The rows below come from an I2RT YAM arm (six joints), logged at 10 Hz.
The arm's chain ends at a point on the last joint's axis. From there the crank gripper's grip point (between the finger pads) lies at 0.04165 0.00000 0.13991 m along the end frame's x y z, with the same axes.
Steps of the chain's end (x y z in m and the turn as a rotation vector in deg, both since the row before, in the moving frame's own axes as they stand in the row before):
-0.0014 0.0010 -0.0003 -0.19 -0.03 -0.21
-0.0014 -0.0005 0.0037 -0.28 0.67 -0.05
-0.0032 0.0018 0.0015 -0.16 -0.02 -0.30
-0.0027 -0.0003 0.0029 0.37 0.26 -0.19
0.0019 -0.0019 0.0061 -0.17 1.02 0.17
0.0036 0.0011 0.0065 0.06 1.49 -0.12
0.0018 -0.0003 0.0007 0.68 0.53 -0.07
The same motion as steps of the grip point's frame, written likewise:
-0.0015 0.0013 -0.0003 -0.19 -0.03 -0.21
0.0002 0.0001 0.0032 -0.28 0.67 -0.05
-0.0032 0.0020 0.0015 -0.16 -0.02 -0.30
-0.0021 -0.0013 0.0027 0.37 0.26 -0.19
0.0044 -0.0014 0.0053 -0.17 1.02 0.17
0.0072 0.0009 0.0054 0.06 1.49 -0.12
0.0031 -0.0020 0.0003 0.68 0.53 -0.07

